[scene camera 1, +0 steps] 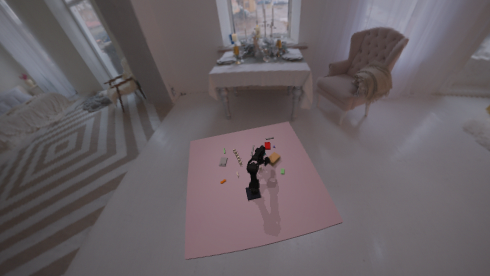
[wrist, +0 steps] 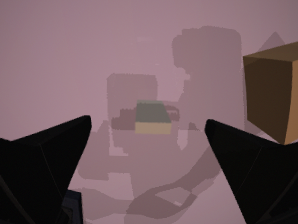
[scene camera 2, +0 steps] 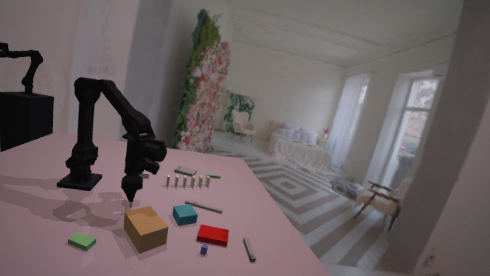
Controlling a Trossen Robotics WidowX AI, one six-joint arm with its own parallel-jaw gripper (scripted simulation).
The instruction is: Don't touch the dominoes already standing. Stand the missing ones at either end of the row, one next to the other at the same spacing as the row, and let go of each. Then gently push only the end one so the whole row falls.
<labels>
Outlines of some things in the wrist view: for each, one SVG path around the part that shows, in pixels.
My gripper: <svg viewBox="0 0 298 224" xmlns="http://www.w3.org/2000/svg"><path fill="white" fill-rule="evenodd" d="M206 120L205 135L208 137L210 148L214 151L214 156L218 159L218 164L221 165L227 183L229 183L231 190L233 190L235 201L238 202L237 205L242 212L242 217L246 224L298 224L298 143L286 145L273 143L273 141L262 139L261 136L255 136L253 133L243 132L241 129L230 127L230 125L223 124L221 121L214 119ZM92 117L76 117L76 119L65 121L63 124L55 125L55 127L45 129L45 131L32 133L31 136L24 136L17 140L0 139L0 224L55 224L56 218L59 216L57 213L59 213L60 206L63 204L69 183L73 179L74 169L77 168L78 161L80 161L86 144L88 144L88 137L90 131L92 131Z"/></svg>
A tan domino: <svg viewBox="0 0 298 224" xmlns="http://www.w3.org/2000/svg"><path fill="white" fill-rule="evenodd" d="M137 100L136 135L170 135L172 123L170 123L168 113L166 113L162 101Z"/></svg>
</labels>
